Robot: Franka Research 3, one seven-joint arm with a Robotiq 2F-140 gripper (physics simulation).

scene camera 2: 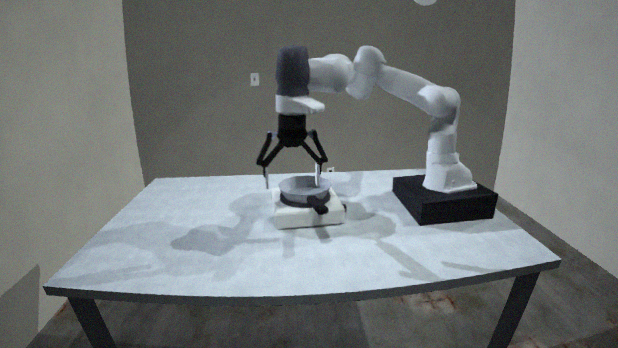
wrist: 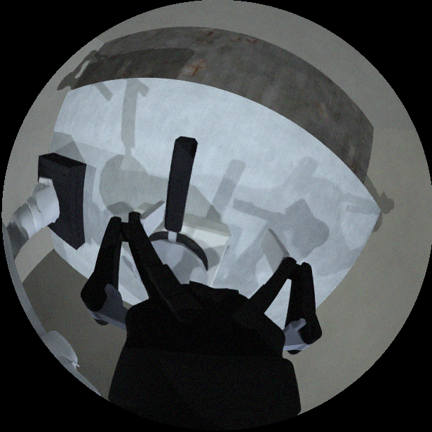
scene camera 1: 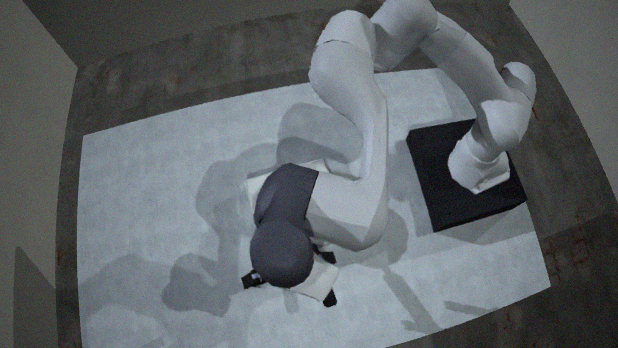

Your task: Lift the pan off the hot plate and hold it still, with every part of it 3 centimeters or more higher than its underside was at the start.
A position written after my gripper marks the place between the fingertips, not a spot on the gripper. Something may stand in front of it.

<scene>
I see my gripper (scene camera 2: 292,186), a hot plate (scene camera 2: 287,214) and a grey pan (scene camera 2: 299,189).
The hot plate also shows in the wrist view (wrist: 208,239) and in scene camera 1 (scene camera 1: 253,185). The grey pan also shows in the wrist view (wrist: 186,265). My gripper is seen too in the wrist view (wrist: 215,224).
</scene>
